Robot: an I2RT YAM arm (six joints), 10 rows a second.
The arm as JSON. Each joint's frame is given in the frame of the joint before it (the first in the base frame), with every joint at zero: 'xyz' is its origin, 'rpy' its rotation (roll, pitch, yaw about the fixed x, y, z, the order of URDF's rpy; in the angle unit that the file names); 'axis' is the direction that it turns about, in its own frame. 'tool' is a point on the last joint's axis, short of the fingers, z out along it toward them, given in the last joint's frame.
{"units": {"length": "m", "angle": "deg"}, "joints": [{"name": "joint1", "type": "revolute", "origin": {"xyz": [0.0, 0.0, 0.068], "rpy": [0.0, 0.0, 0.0]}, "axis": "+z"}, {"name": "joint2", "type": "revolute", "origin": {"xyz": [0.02, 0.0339, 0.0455], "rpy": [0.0, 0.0, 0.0]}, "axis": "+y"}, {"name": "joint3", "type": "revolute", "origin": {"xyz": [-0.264, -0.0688, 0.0], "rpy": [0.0, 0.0, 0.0]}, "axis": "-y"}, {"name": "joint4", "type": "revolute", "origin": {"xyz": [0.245, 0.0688, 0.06], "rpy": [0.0, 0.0, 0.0]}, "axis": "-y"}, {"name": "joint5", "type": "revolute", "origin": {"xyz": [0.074, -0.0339, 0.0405], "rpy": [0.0, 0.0, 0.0]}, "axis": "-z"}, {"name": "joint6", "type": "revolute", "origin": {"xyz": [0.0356, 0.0, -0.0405], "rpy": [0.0, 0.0, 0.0]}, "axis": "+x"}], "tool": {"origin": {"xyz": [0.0, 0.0, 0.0], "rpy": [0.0, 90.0, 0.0]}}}
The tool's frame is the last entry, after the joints.
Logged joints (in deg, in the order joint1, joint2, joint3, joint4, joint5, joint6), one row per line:
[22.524, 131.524, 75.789, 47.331, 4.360, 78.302]
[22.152, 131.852, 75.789, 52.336, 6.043, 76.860]
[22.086, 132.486, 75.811, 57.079, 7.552, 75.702]
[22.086, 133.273, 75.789, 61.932, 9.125, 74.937]
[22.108, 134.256, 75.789, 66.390, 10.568, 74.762]
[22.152, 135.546, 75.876, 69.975, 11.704, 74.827]
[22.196, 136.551, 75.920, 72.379, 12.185, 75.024]
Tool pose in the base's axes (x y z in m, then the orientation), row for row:
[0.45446, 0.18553, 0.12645, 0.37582, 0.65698, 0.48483, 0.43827]
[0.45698, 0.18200, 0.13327, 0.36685, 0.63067, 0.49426, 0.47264]
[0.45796, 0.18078, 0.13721, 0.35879, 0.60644, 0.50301, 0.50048]
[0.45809, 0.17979, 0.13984, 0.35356, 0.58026, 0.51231, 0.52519]
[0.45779, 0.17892, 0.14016, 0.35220, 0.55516, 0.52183, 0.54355]
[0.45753, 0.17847, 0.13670, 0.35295, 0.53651, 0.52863, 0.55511]
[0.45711, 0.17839, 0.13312, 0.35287, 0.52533, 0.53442, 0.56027]
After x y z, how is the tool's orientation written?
As a quaternion, x y z w.
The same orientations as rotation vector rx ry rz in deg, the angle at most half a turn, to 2 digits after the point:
[53.52, 93.57, 69.05]
[51.45, 88.45, 69.32]
[49.71, 84.01, 69.68]
[48.46, 79.53, 70.22]
[47.90, 75.50, 70.96]
[47.76, 72.60, 71.54]
[47.65, 70.94, 72.17]

